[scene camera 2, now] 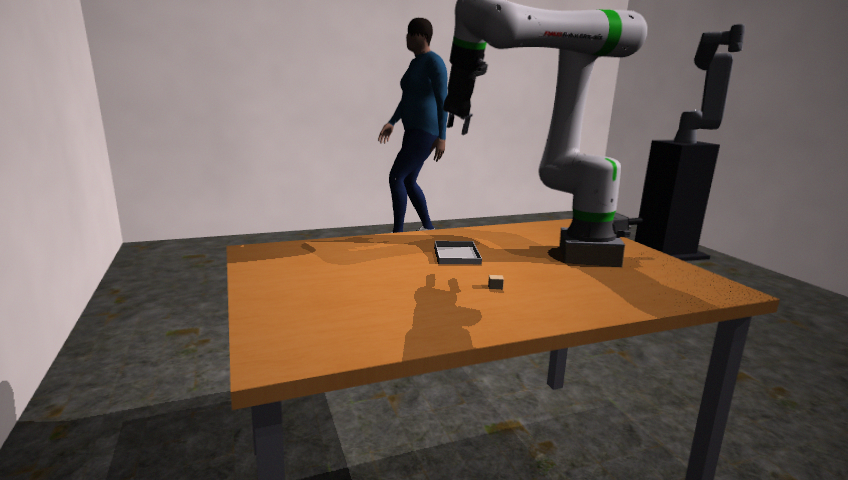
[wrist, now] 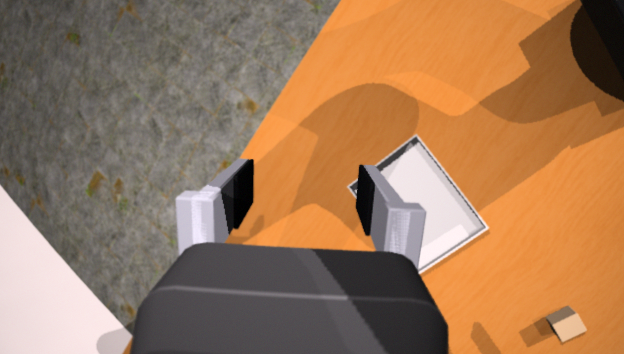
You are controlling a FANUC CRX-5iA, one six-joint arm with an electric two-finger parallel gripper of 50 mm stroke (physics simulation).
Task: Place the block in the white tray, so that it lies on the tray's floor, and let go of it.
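Places are measured from the arm's base along level axes (x ahead, y left, z up), in metres.
Pixels of known places: gripper, fingertip midpoint: (scene camera 2: 456,130) (wrist: 305,183); arm's base at its link origin: (scene camera 2: 591,235).
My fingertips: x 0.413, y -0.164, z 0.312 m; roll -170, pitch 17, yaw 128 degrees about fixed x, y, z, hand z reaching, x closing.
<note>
Ahead of a thing's pixels: the offset from my fingertips to its top centre. Level surfaces: height alone.
A small block @[0.013 m back, 0.347 m left, 0.353 m down] (scene camera 2: 495,282) (wrist: 567,325), pale on top with darker sides, rests on the table, apart from the tray. The white tray @[0.005 m ahead, 0.076 m left, 0.363 m down] (scene camera 2: 458,261) (wrist: 454,249), square with a low rim, lies on the table and is empty where its floor shows. In the wrist view the right finger covers part of it. My gripper (scene camera 2: 458,126) (wrist: 305,183) is open, with nothing between its fingers. It hangs high above the table, tilted. In the wrist view the tray is partly behind the right finger and the block is at the lower right.
The wooden table @[0.383 m down] (scene camera 2: 309,321) (wrist: 525,260) carries the robot's base (scene camera 2: 592,252). A person (scene camera 2: 423,89) in a blue top stands behind the table, beside my gripper in the scene view. A second, dark arm (scene camera 2: 717,89) stands on a black pedestal (scene camera 2: 678,196) at the right.
</note>
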